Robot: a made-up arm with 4 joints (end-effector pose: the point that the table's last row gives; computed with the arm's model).
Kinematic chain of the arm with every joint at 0, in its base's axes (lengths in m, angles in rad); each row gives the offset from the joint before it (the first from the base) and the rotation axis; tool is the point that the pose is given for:
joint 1: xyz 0 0 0.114 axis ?
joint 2: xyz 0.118 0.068 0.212 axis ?
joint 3: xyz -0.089 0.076 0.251 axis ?
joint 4: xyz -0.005 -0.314 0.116 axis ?
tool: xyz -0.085 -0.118 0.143
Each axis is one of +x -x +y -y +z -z.
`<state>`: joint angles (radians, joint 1 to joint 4).
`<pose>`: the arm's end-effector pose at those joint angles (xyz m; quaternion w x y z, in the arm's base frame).
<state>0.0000 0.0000 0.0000 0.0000</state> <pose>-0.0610 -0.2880 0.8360 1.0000 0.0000 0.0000 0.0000</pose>
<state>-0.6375 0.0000 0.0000 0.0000</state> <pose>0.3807 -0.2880 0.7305 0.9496 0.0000 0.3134 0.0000</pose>
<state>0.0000 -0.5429 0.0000 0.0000</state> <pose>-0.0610 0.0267 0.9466 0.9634 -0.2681 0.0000 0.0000</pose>
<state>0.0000 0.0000 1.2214 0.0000</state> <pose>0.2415 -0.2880 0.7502 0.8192 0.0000 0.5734 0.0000</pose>
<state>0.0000 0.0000 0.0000 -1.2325</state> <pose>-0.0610 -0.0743 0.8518 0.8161 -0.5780 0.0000 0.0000</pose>
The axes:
joint 1: -y
joint 2: +x
joint 3: +y
joint 4: +x

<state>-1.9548 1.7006 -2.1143 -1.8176</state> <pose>0.1574 0.0049 0.1494 0.1391 -0.7254 0.4978 -0.4546</pose>
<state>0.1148 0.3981 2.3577 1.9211</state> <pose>0.0153 -0.3719 0.5204 0.1908 0.3862 0.6591 -0.6165</pose>
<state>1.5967 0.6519 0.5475 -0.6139</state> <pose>-0.5027 -0.4689 0.2098 0.8279 -0.1018 -0.5373 0.1247</pose>
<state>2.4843 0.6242 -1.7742 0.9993</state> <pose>-0.0145 -0.3586 0.0216 0.5806 -0.0111 0.6573 -0.4804</pose>
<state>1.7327 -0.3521 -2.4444 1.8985</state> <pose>-0.5521 -0.1692 0.1503 0.1503 0.4917 0.4485 -0.7310</pose>
